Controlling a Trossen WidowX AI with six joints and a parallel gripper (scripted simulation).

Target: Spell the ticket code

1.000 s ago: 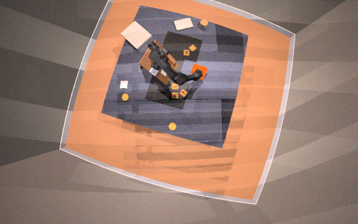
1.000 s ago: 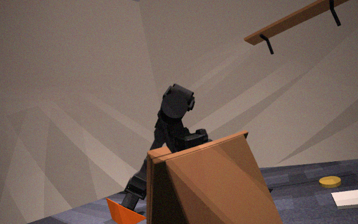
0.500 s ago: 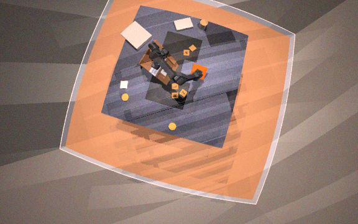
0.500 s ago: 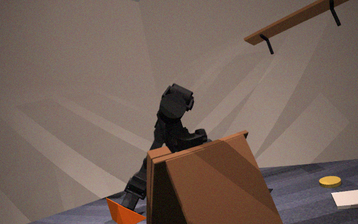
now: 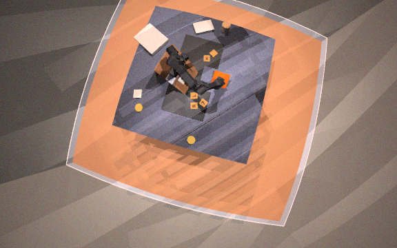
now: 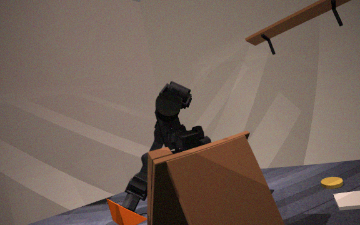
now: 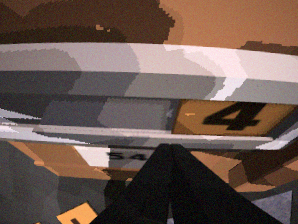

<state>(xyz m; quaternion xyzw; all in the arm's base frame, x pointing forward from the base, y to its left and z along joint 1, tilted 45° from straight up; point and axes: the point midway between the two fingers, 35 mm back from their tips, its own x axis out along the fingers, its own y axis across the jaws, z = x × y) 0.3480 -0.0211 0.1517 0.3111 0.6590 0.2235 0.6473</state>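
Now: gripper tip 3 cm to the left of the orange tile marked 4, 1 cm short of it and 1 cm above it. Also, from my gripper tip: orange tile (33 cm to the right, 18 cm behind, 17 cm below); white ticket (9 cm below, 4 cm behind, 3 cm to the left); dark mat (17 cm below, 13 cm behind, 7 cm to the right).
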